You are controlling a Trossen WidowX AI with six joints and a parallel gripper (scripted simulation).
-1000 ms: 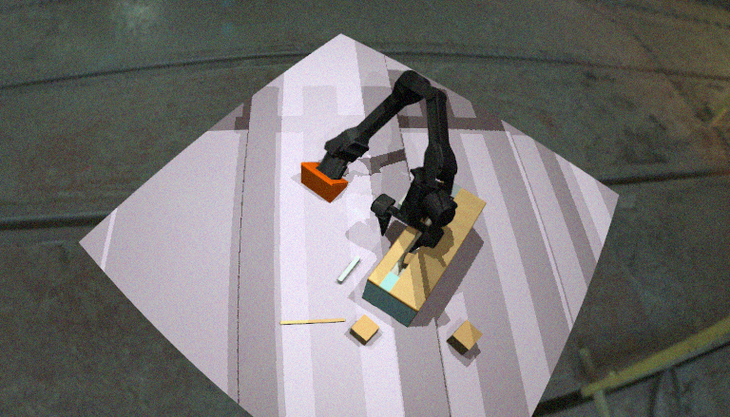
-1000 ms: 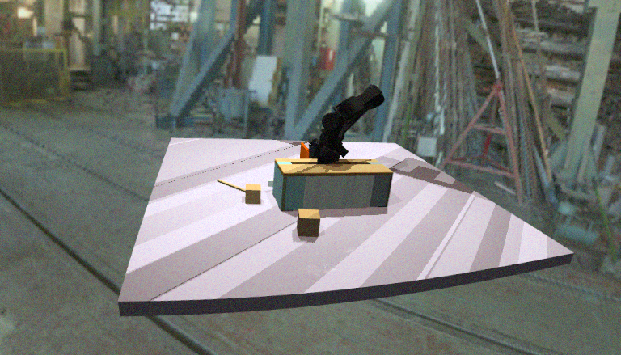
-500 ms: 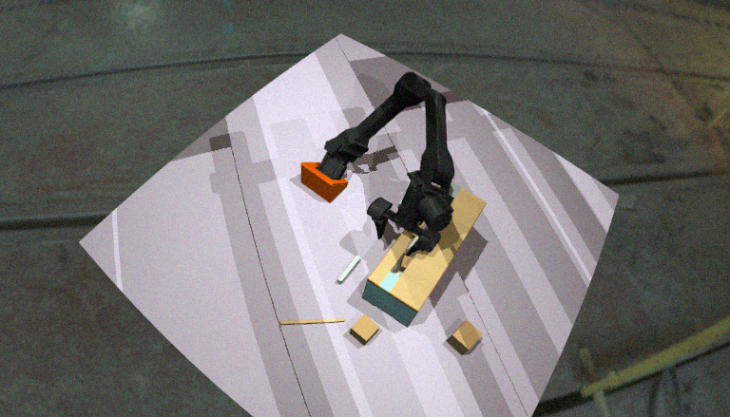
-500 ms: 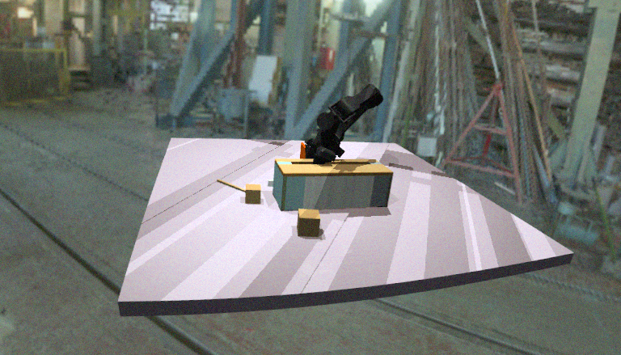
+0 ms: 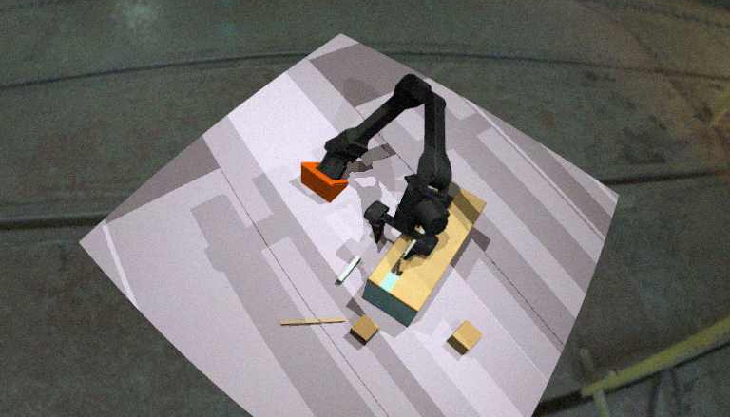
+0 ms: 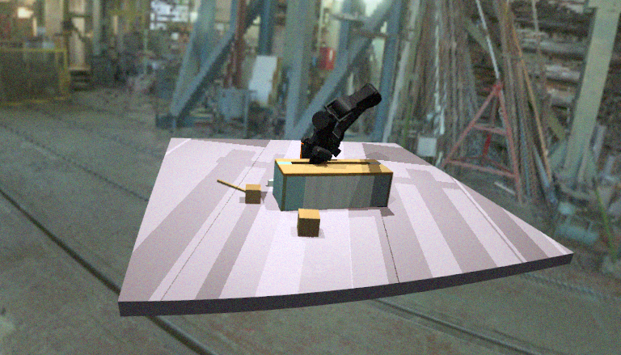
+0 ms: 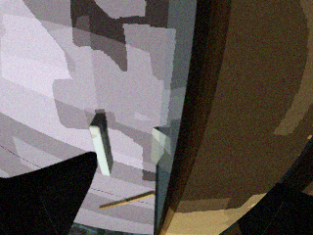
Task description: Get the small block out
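My gripper tip is 60 mm short of the tan block and 20 mm to the left of it. Round my gripper tip: long box (30 mm ahead, 80 mm to the left, 30 mm below); thin stick (50 mm behind, 250 mm to the right, 90 mm below).
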